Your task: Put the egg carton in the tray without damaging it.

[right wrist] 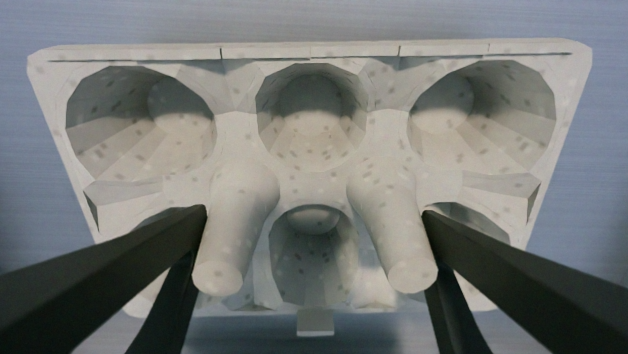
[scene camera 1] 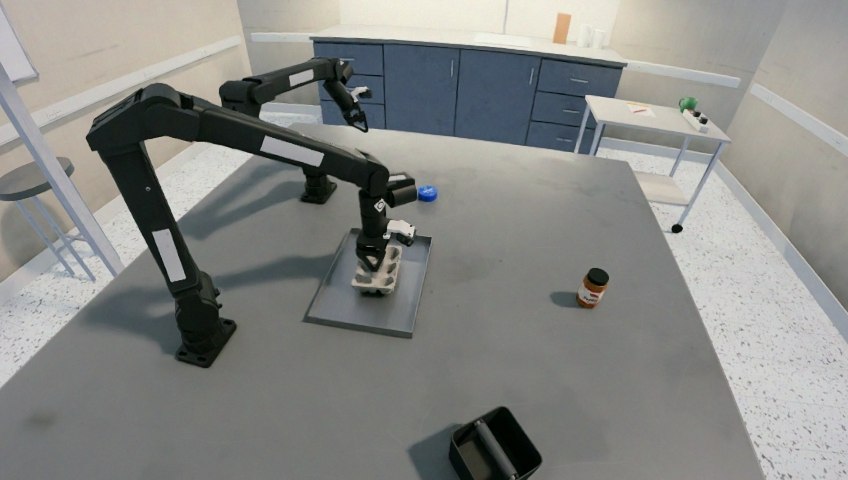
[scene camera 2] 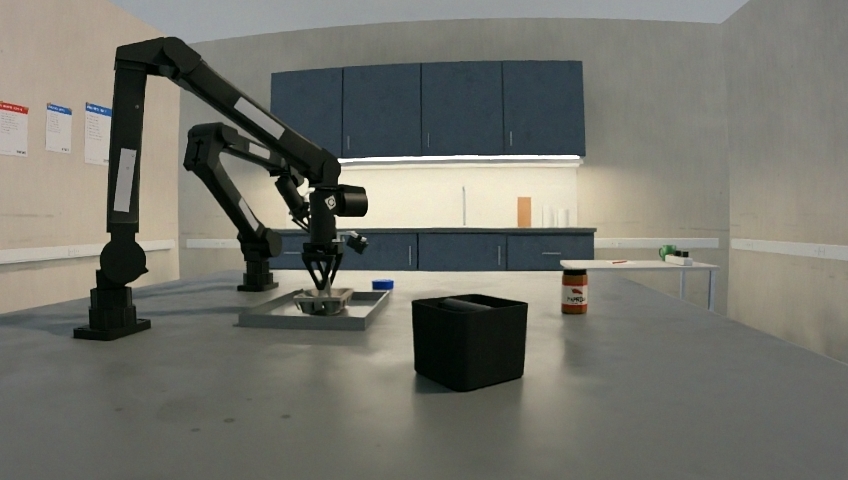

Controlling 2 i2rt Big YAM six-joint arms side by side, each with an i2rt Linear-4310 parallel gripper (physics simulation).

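Places are measured from the left arm's base along level axes (x back, y right, z up), in centimetres.
Pixels of known places: left gripper, fingertip midpoint: (scene camera 1: 364, 127); right gripper, fingertip midpoint: (right wrist: 313, 224) (scene camera 1: 377, 262) (scene camera 2: 324, 288); left arm's base, origin of the base link: (scene camera 1: 319, 193) (scene camera 2: 258, 288); right arm's base, origin of the base link: (scene camera 1: 208, 341) (scene camera 2: 113, 332).
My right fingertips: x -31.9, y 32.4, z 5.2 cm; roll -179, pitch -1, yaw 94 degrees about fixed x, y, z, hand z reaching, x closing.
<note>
For each thing: its top centre in the pictures, then the offset to it from my right fingertips.
- pale speckled egg carton, middle of its top: (right wrist: 316, 276) (scene camera 2: 324, 277) (scene camera 1: 377, 255) dx +0.0, dy +0.0, dz +2.3 cm
- shallow grey tray, middle of its top: (right wrist: 333, 188) (scene camera 2: 323, 301) (scene camera 1: 376, 272) dx +0.2, dy +0.8, dz -2.7 cm
- blue round lid, middle of its top: (scene camera 2: 382, 279) (scene camera 1: 427, 190) dx -4.3, dy -39.7, dz -2.7 cm
- jar with a black lid, middle of its top: (scene camera 2: 574, 268) (scene camera 1: 598, 274) dx -53.1, dy -4.1, dz +4.2 cm
- black open box, middle of its top: (scene camera 2: 468, 302) (scene camera 1: 496, 447) dx -32.0, dy +39.5, dz +4.1 cm
A pale speckled egg carton (scene camera 1: 387, 279) (scene camera 2: 336, 303) (right wrist: 311, 186) is inside the walls of the shallow grey tray (scene camera 1: 351, 310) (scene camera 2: 303, 322) (right wrist: 595, 165), close above or on its floor; I cannot tell if it touches. Its empty cups face up, and the carton looks whole. My right gripper (scene camera 1: 373, 265) (scene camera 2: 323, 286) (right wrist: 313, 224) points down and is shut on the egg carton, its fingers against the outer sides of two upright posts. My left gripper (scene camera 1: 360, 123) is open and empty, raised at the back left, away from the tray; in scene camera 2 the right arm partly hides it.
A blue round lid (scene camera 1: 427, 193) (scene camera 2: 382, 284) lies behind the tray. A jar with a black lid (scene camera 1: 592, 289) (scene camera 2: 574, 292) stands at the right. A black open box (scene camera 1: 512, 429) (scene camera 2: 467, 347) with a grey cylinder inside stands at the front.
</note>
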